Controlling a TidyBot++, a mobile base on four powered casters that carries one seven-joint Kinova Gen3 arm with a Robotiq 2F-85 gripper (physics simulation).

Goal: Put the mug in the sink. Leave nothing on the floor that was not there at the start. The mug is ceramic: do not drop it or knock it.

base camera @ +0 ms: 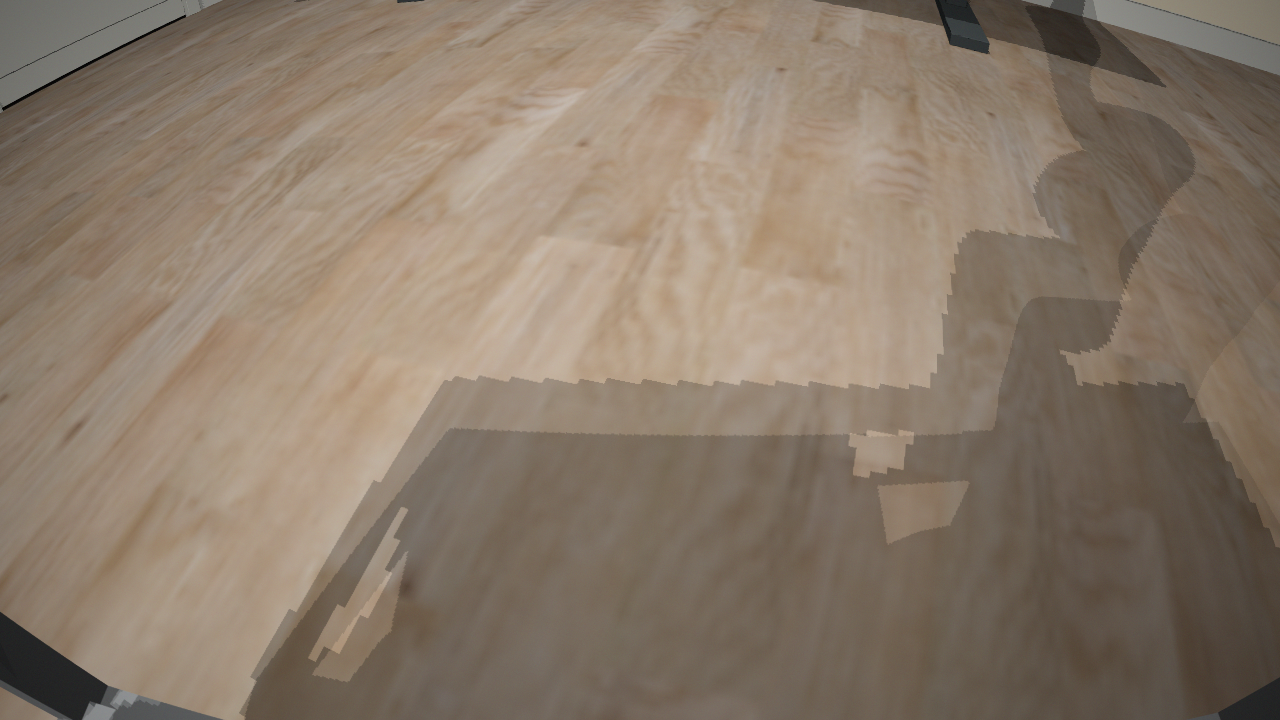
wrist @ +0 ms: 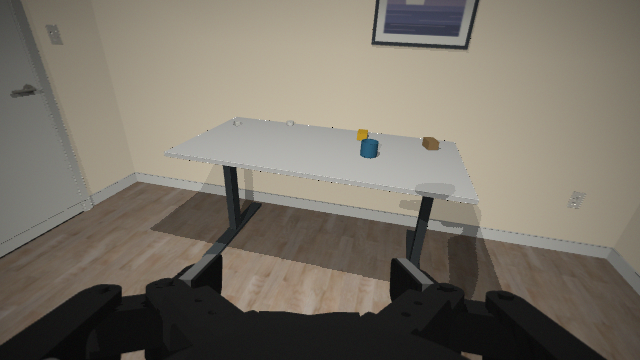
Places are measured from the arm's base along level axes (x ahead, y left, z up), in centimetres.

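Pixels of known places: gripper, fingertip midpoint: [wrist: 307, 275].
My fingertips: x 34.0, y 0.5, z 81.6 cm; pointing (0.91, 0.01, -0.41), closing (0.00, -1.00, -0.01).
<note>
For each thing: its middle in the pictures, then the offset to it from my fingertips. Level surfaces: height alone.
- blue cylindrical thing, body centre: [wrist: 370, 147] dz -45.2, dx +142.1, dy -33.4 cm
- white table, surface height: dz -49.2 cm
- yellow block, body centre: [wrist: 362, 134] dz -46.9, dx +169.2, dy -33.4 cm
- brown block, body centre: [wrist: 430, 143] dz -46.7, dx +156.2, dy -71.9 cm
A blue cylindrical thing [wrist: 369, 149], which looks like the mug, stands upright on the white table [wrist: 290, 155], right of its middle; no handle can be made out at this distance. My gripper [wrist: 307, 275] is open and empty, with its fingers wide apart. It is in front of the table, well away from the blue mug. The sink does not show in either view.
A yellow block [wrist: 362, 134] is just behind the mug, and a brown block [wrist: 430, 143] lies to its right. Two small pale things [wrist: 237, 123] [wrist: 290, 123] lie at the table's back left. A dark table foot [base camera: 964, 26] [wrist: 225, 241] rests on the floor. A door [wrist: 35, 150] is at left.
</note>
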